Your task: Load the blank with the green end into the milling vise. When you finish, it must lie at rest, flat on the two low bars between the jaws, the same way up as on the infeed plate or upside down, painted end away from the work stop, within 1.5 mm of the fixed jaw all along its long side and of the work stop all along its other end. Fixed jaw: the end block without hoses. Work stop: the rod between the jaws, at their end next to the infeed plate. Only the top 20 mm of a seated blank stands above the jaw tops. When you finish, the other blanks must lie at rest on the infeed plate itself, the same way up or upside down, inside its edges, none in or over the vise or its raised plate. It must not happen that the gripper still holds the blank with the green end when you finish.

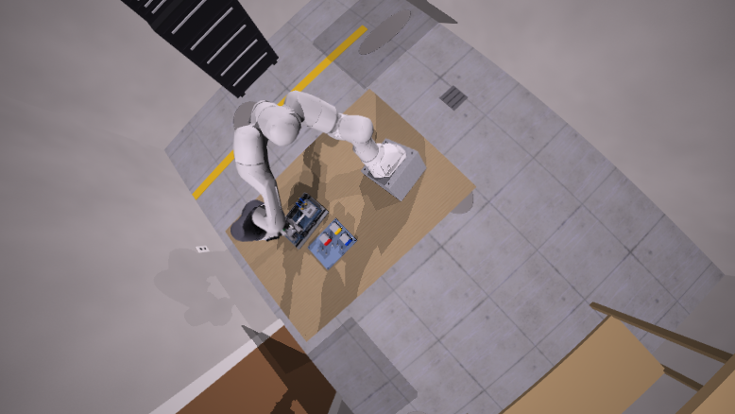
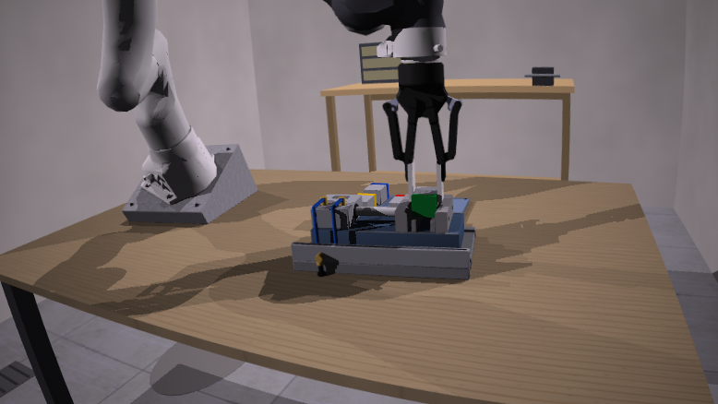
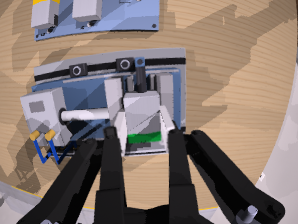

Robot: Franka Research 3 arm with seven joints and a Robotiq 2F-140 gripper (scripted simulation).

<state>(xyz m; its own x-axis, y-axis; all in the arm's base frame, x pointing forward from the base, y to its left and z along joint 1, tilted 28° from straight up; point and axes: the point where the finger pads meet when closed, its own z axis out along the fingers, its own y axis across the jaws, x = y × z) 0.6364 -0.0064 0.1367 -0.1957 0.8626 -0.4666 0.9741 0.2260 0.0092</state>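
Right now my hand is 4 cm above the green-ended blank. The rest, counted from my hand: work stop rod: 5 cm to the left, 4 cm below, 1 cm behind; then fixed jaw: 6 cm below, 3 cm ahead, 1 cm to the left; then milling vise: 9 cm below, 7 cm behind, 1 cm to the right.
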